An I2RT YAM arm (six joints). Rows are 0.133 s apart.
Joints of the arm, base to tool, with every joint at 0 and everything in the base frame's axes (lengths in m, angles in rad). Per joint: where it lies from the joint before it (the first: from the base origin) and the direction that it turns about. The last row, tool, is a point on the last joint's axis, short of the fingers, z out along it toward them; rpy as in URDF.
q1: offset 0 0 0.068 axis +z
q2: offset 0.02 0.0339 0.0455 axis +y
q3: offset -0.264 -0.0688 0 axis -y
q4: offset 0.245 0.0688 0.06 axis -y
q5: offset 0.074 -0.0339 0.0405 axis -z
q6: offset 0.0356 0 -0.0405 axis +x
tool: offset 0 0 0 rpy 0 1.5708 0
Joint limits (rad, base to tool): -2.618..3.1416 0..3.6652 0..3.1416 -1.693..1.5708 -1.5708..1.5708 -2.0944..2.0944
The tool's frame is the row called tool.
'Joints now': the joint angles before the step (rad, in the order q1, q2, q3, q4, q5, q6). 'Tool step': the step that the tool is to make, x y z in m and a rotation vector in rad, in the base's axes. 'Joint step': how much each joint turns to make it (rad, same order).
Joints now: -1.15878 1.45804 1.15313 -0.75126 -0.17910 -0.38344
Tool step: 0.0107 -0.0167 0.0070 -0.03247 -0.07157 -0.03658
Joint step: 0.00749 0.04951 0.05617 0.06446 -0.02160 0.06612
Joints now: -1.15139 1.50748 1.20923 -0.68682 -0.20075 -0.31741
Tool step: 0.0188 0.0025 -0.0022 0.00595 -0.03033 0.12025
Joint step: 0.04974 0.02624 0.01494 0.00893 -0.06388 -0.04345
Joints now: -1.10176 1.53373 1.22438 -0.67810 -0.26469 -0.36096
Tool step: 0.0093 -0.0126 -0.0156 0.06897 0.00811 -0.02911
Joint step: 0.00760 0.08183 0.03212 -0.00346 -0.00114 0.04553
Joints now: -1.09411 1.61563 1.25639 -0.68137 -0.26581 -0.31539
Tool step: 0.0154 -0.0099 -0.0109 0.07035 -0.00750 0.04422
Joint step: 0.02148 0.08678 0.06187 -0.03403 -0.04563 -0.00100
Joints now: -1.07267 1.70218 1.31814 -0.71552 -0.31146 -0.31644
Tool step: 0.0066 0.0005 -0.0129 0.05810 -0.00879 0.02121
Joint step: 0.01359 0.03430 -0.00543 -0.00390 -0.03555 0.00918
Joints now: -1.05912 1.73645 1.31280 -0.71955 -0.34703 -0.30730
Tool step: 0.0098 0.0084 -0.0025 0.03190 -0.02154 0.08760
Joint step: 0.03066 0.00674 0.00074 -0.02580 -0.05455 -0.04116
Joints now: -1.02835 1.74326 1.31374 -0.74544 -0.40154 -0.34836
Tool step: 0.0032 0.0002 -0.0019 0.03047 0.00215 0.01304
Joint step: 0.00658 0.01704 0.01623 -0.02670 -0.01538 -0.00085
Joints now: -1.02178 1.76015 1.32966 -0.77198 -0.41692 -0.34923
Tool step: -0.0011 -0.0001 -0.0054 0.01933 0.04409 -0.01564
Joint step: 0.00009 0.01419 0.00247 -0.02551 0.03124 0.00581
